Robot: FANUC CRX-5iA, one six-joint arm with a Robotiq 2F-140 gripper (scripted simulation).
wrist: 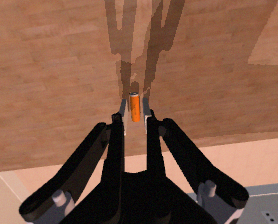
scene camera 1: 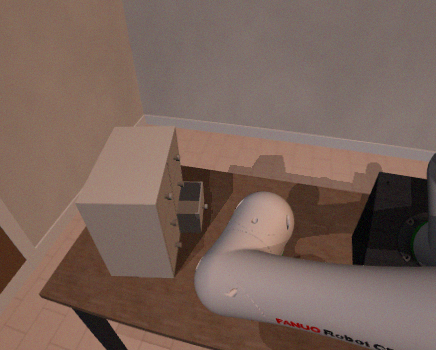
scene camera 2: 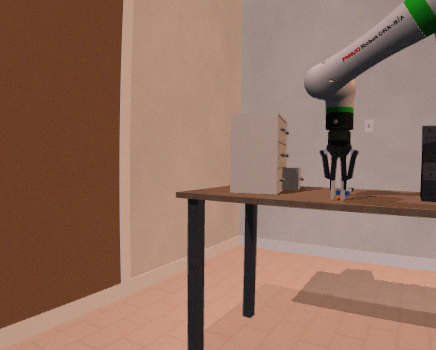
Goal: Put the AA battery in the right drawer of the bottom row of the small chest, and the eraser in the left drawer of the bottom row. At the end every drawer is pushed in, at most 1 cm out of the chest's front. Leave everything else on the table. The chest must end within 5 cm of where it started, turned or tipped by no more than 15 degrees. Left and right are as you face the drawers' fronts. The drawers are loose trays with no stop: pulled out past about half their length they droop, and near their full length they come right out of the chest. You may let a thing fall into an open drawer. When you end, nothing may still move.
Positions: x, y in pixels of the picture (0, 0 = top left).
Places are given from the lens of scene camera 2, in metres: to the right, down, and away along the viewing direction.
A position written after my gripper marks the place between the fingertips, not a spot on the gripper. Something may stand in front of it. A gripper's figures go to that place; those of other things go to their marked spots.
my gripper (scene camera 2: 337, 199): 0.41, 0.08, 1.12
small chest (scene camera 2: 254, 136): 0.14, -0.15, 1.30
